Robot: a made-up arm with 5 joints.
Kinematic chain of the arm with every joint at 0, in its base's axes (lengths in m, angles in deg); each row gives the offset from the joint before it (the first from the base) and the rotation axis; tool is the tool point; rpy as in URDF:
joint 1: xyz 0.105 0 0.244 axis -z
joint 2: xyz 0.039 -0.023 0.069 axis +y
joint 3: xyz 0.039 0 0.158 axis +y
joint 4: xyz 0.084 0 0.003 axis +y
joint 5: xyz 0.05 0.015 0 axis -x
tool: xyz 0 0 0 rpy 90 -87.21 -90
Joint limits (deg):
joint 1: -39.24..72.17
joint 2: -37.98..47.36
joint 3: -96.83..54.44
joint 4: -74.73..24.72
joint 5: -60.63..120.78
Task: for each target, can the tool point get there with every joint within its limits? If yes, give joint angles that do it. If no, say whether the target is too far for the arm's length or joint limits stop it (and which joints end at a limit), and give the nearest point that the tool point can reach.
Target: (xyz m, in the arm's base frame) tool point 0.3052 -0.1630 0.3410
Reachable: yes | joints 37.38 34.22 21.57 -40.75 17.99
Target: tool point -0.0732 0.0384 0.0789
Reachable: no: joint limits stop it (at a limit: joint 1, joint 2, joint 3, joint 4) | nearest point 0.1395 -0.1335 0.2683 | short by 0.333 m
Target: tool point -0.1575 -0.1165 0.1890
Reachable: no: joint limits stop it (at a limit: joint 1, joint 2, joint 3, joint 4) | nearest point 0.1395 -0.1335 0.2683 | short by 0.308 m
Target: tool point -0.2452 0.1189 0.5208
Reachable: no: too far | nearest point -0.0267 0.0447 0.5193 | short by 0.231 m
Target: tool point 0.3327 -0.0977 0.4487
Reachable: yes | joints 21.37 13.89 -2.96 -16.31 35.60
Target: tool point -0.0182 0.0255 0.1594
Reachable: no: joint limits stop it (at a limit: joint 1, joint 2, joint 3, joint 4) | nearest point 0.1395 -0.1335 0.2683 | short by 0.249 m
